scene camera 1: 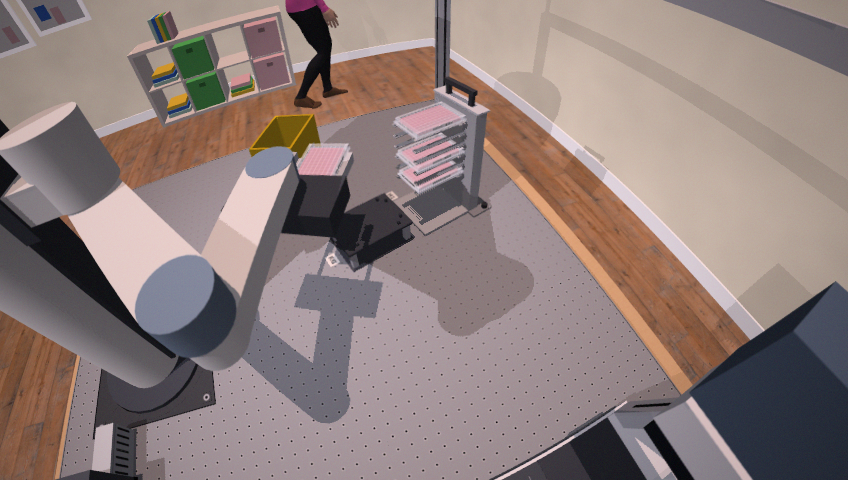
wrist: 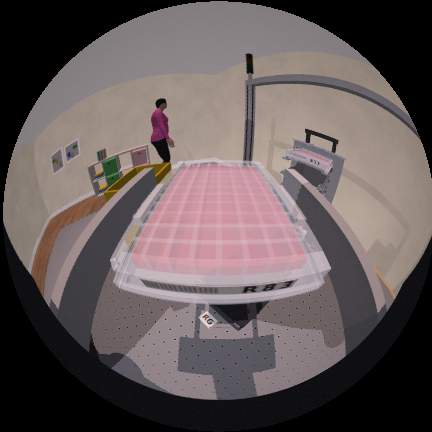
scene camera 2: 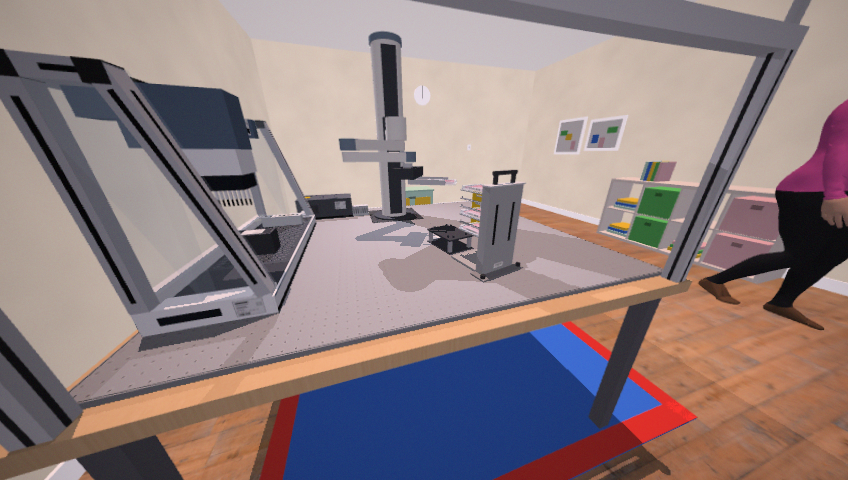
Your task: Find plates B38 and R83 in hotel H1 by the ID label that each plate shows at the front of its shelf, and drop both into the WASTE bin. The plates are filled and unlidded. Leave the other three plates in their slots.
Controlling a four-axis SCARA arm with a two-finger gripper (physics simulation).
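Seen in the pictures: gripper, between the fingertips: (scene camera 1: 322, 156) (wrist: 218, 175) (scene camera 2: 446, 180); arm's base, origin of its link: (scene camera 1: 157, 359) (scene camera 2: 394, 216).
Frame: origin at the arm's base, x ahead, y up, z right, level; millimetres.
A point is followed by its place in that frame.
Note:
My gripper (scene camera 1: 325, 157) {z -135, x 509, y 272 mm} (wrist: 218, 175) {z -135, x 509, y 272 mm} is shut on a pink-filled, unlidded plate (scene camera 1: 323, 160) {z -118, x 507, y 273 mm} (scene camera 2: 450, 182) {z -132, x 554, y 271 mm} (wrist: 215, 225) {z -83, x 478, y 274 mm}, whose front label reads R83 in the wrist view. The plate is level, high above the table. The yellow WASTE bin (scene camera 1: 306, 127) {z -382, x 497, y 207 mm} (wrist: 163, 171) {z -383, x 497, y 205 mm} stands close behind the gripper in scene camera 1 and ahead to the left in the wrist view; the arm and plate partly hide it. Hotel H1 (scene camera 1: 474, 154) {z -116, x 824, y 192 mm} (scene camera 2: 503, 237) {z -199, x 832, y 130 mm} stands apart to the right, with three plates visible. Its top plate (scene camera 1: 429, 120) {z -156, x 735, y 277 mm} (wrist: 307, 158) {z -152, x 682, y 275 mm} reads B33; the lower labels are unreadable. No B38 label shows.
A low black stand (scene camera 1: 380, 223) {z -112, x 596, y 73 mm} (scene camera 2: 450, 233) {z -122, x 595, y 73 mm} is between the hotel and the arm, with an RG tag (wrist: 207, 318) {z -106, x 469, y 13 mm} beside it. A large framed machine (scene camera 2: 190, 118) {z 530, x 778, y 446 mm} stands at the table's other end. A person (scene camera 1: 315, 47) (wrist: 160, 127) is beyond the table near a shelf unit.

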